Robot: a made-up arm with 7 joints.
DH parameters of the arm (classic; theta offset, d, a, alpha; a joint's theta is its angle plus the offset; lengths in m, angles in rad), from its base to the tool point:
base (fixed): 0 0.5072 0.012 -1.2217
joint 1: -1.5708 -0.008 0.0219 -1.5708
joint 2: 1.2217 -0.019 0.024 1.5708
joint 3: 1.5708 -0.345 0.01 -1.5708
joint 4: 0 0.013 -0.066 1.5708
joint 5: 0 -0.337 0.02 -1.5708
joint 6: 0 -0.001 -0.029 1.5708
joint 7: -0.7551 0 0.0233 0
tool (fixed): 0.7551 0.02 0 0
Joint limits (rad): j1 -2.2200..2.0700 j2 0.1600..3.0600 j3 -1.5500..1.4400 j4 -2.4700..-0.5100 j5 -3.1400..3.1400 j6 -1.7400..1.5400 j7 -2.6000..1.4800
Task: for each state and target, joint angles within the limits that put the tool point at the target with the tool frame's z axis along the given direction. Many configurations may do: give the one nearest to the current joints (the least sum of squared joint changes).
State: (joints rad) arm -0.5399 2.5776 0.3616 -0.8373 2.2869 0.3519 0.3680
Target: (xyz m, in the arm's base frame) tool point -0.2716 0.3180 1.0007 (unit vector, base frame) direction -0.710 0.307 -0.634
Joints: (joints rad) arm -0.9824 2.4765 0.4483 -0.8499 2.4589 1.0386 0.3688
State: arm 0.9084 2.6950 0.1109 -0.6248 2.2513 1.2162 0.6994
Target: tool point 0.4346 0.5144 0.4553 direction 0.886 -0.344 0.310
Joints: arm 1.7018 2.6306 -0.0301 -0.8079 2.2812 1.4352 0.7155
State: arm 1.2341 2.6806 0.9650 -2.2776 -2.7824 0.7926 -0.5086
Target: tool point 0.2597 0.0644 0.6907 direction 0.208 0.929 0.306
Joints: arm 0.8759 2.0560 1.2251 -2.4458 -2.9311 0.7666 -0.5747
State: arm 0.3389 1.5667 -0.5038 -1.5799 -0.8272 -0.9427 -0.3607
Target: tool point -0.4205 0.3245 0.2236 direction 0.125 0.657 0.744
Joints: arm 1.2114 1.0608 -0.6726 -1.1362 -0.5482 -0.9119 -0.4009
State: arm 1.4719 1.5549 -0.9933 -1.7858 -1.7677 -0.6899 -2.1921
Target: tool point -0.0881 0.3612 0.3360 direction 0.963 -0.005 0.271
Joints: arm 1.2932 2.1680 -0.8599 -2.0801 -1.6584 -0.6834 -2.2068
